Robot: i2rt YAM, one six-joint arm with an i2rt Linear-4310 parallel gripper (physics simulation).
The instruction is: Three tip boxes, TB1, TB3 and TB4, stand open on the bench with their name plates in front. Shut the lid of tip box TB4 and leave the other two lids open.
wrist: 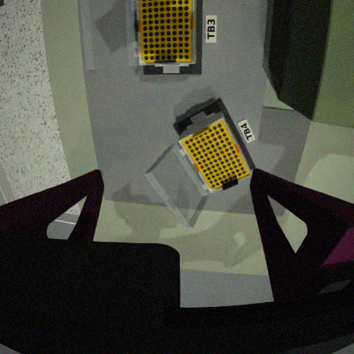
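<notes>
Tip box TB4 (215, 155) stands right of the middle of the view, turned at an angle, with its yellow tip rack showing. Its clear lid (177, 182) is open and lies out to the lower left of the box. The name plate TB4 (246, 131) is at its upper right. Tip box TB3 (166, 32) is at the top, partly cut off, with its clear lid (90, 35) open to the left and its name plate (211, 29) to the right. My gripper (176, 177) is open, its fingertips far apart, with TB4 and its lid seen between them. TB1 does not show.
A tall green block (337, 65) with a dark side stands at the upper right. A speckled strip (25, 100) runs along the left, beside a pale green band (65, 90). Soft shadows fall below TB4's lid. The dark gripper body hides the bottom of the view.
</notes>
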